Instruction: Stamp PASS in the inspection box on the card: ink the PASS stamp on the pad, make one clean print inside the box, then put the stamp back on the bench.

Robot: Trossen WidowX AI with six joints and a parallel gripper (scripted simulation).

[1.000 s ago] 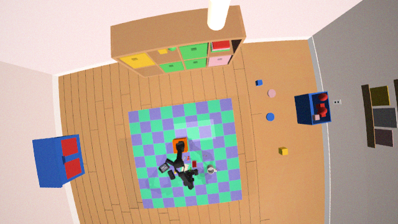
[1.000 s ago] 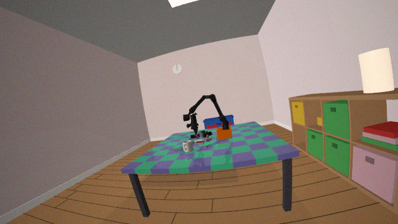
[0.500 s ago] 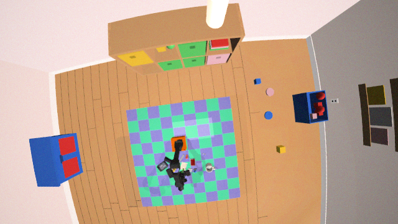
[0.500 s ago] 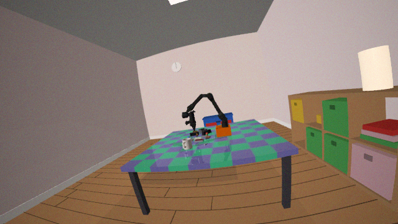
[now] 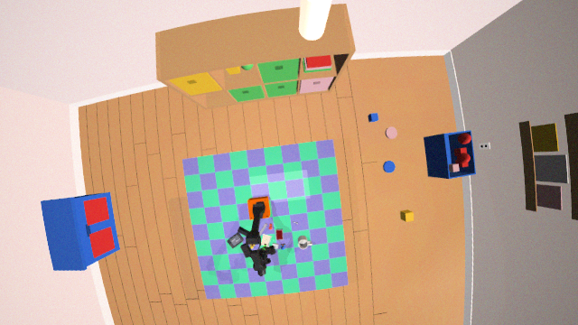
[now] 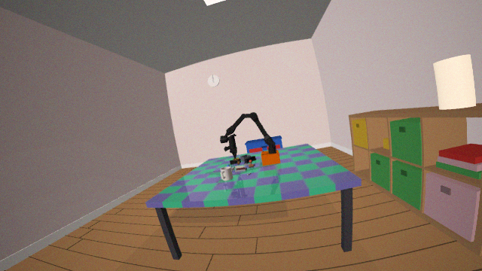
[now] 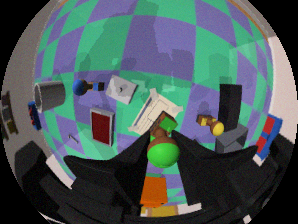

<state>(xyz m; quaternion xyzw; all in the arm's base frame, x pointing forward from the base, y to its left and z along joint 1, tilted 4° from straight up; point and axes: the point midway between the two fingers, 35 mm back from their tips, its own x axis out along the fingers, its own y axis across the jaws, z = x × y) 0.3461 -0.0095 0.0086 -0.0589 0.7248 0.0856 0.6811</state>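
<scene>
The card lies 2 cm behind my gripper tip and 9 cm below it. Round my gripper tip: green-knobbed stamp (right at my gripper tip); yellow-knobbed stamp (11 cm to the right, 7 cm below); square tile (3 cm ahead, 8 cm to the left, 7 cm below).
</scene>
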